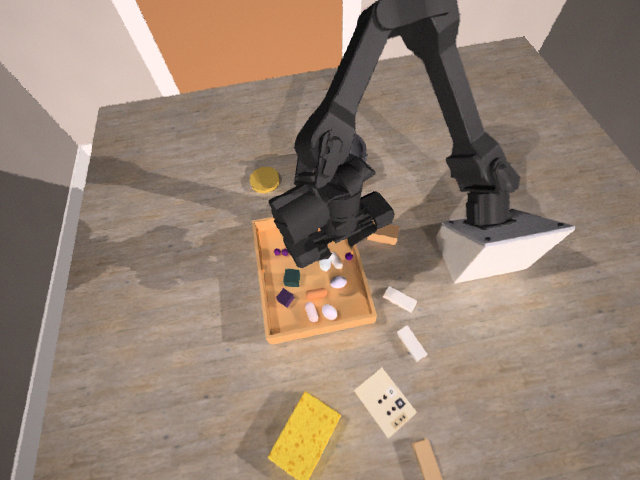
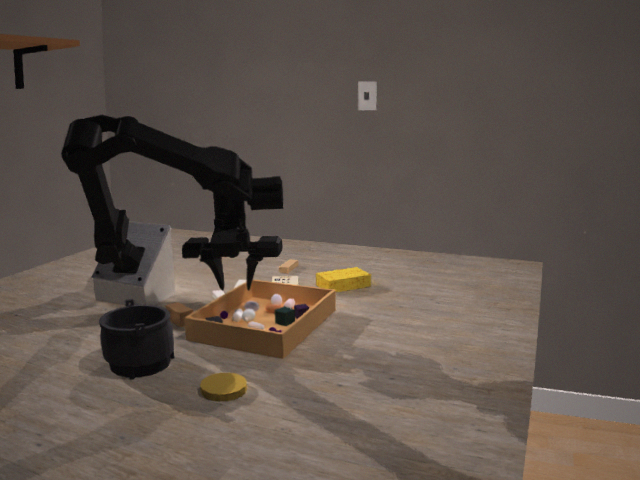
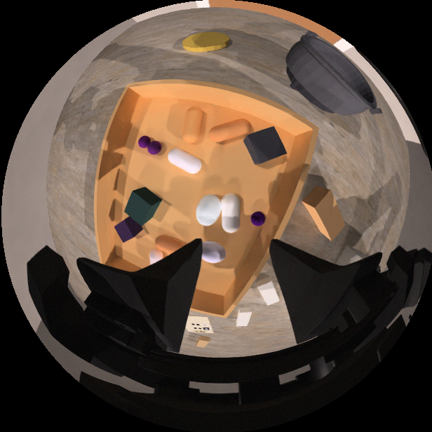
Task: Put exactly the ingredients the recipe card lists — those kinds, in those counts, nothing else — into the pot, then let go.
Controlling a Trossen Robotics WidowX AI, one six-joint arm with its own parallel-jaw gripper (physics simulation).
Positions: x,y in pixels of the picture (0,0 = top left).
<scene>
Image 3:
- my gripper: 236,244
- dark pot: 327,80
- dark green cube: 142,203
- black cube: 263,145
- orange tray: 156,108
</scene>
